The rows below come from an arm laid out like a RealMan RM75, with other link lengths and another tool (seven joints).
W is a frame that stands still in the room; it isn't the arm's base.
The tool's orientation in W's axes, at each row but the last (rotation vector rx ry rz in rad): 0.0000 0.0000 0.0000; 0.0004 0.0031 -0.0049; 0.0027 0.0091 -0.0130; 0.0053 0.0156 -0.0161; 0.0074 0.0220 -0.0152; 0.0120 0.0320 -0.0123; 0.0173 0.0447 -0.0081; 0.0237 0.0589 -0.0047; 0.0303 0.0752 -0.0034; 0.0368 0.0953 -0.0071; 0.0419 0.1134 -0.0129; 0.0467 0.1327 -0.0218; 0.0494 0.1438 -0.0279
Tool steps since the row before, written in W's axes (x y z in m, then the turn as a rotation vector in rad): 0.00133 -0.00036 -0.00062 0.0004 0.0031 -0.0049; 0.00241 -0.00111 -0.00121 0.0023 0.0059 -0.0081; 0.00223 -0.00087 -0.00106 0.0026 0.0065 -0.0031; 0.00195 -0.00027 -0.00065 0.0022 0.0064 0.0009; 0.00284 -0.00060 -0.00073 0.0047 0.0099 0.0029; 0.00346 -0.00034 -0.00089 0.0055 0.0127 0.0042; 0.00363 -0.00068 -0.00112 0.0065 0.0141 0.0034; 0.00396 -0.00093 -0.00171 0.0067 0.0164 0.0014; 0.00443 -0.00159 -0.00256 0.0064 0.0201 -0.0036; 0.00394 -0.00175 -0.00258 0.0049 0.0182 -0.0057; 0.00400 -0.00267 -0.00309 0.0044 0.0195 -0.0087; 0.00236 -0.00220 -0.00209 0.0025 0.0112 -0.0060; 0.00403 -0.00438 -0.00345 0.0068 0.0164 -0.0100
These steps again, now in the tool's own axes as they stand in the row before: 0.00133 -0.00036 -0.00062 0.0004 0.0031 -0.0049; 0.00242 -0.00110 -0.00120 0.0023 0.0059 -0.0081; 0.00225 -0.00084 -0.00104 0.0025 0.0065 -0.0031; 0.00196 -0.00024 -0.00062 0.0021 0.0064 0.0009; 0.00286 -0.00056 -0.00066 0.0045 0.0100 0.0029; 0.00349 -0.00031 -0.00077 0.0052 0.0128 0.0042; 0.00368 -0.00067 -0.00094 0.0062 0.0142 0.0034; 0.00406 -0.00095 -0.00145 0.0065 0.0165 0.0014; 0.00461 -0.00165 -0.00217 0.0066 0.0200 -0.0037; 0.00418 -0.00181 -0.00213 0.0053 0.0180 -0.0059; 0.00435 -0.00273 -0.00250 0.0052 0.0192 -0.0090; 0.00266 -0.00223 -0.00165 0.0031 0.0110 -0.0061; 0.00459 -0.00441 -0.00261 0.0078 0.0161 -0.0098
